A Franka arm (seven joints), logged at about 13 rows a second.
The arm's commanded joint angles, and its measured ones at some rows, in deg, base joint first. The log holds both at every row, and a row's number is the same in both.
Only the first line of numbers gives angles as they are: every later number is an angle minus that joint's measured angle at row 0.
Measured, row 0:
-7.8, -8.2, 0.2, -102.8, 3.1, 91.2, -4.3
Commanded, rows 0 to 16:
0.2, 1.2, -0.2, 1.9, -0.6, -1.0, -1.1
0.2, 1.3, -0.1, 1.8, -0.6, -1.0, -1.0
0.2, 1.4, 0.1, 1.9, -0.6, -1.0, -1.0
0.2, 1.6, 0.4, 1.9, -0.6, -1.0, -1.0
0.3, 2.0, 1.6, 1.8, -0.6, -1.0, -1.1
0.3, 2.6, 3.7, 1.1, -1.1, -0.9, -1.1
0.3, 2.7, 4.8, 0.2, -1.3, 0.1, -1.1
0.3, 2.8, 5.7, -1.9, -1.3, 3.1, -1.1
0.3, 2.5, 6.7, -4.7, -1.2, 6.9, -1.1
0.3, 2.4, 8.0, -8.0, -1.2, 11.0, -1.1
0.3, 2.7, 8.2, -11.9, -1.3, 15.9, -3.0
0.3, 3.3, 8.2, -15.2, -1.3, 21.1, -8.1
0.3, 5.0, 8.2, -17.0, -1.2, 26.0, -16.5
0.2, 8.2, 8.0, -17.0, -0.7, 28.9, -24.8
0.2, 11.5, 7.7, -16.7, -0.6, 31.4, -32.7
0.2, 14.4, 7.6, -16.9, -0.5, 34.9, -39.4
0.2, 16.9, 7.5, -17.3, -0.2, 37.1, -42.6
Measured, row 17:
0.4, 12.1, 7.6, -18.0, -0.7, 33.5, -34.4
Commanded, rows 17 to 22:
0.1, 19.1, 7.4, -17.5, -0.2, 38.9, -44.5
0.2, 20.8, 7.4, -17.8, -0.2, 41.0, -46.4
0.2, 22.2, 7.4, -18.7, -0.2, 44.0, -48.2
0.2, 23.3, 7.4, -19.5, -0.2, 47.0, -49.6
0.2, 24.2, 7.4, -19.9, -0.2, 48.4, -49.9
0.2, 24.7, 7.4, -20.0, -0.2, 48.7, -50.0
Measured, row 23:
0.4, 24.7, 7.3, -18.9, -0.7, 46.9, -48.1
